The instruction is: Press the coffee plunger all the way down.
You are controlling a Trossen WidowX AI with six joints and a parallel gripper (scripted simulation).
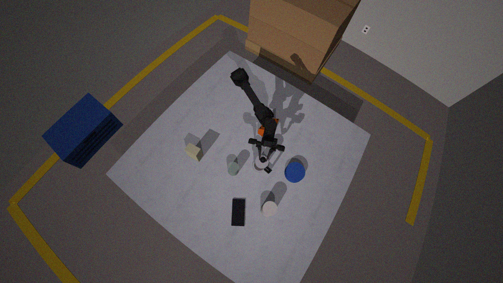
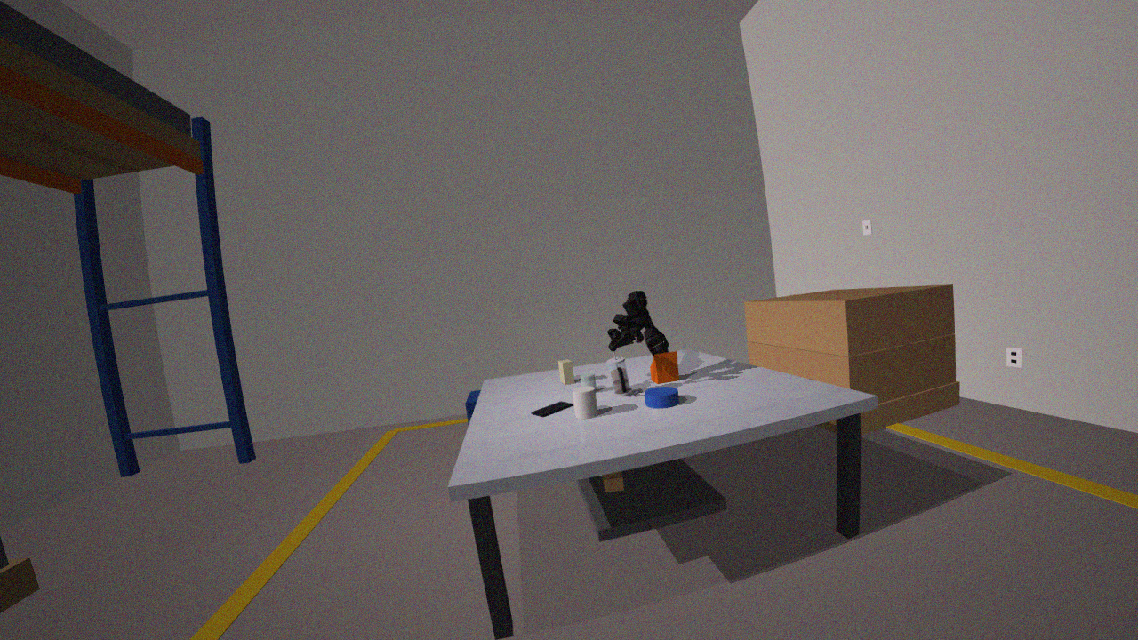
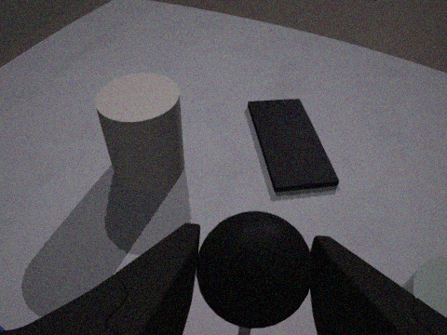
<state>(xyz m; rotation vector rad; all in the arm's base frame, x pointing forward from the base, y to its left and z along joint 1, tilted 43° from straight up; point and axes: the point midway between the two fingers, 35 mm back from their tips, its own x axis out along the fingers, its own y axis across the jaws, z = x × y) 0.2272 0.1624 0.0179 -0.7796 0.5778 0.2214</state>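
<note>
Right now the coffee press is 100 mm below my gripper tip, 20 mm behind it and 10 mm to the left of it. Round my gripper tip: cream block (360 mm to the right, 160 mm ahead, 150 mm below).
</note>
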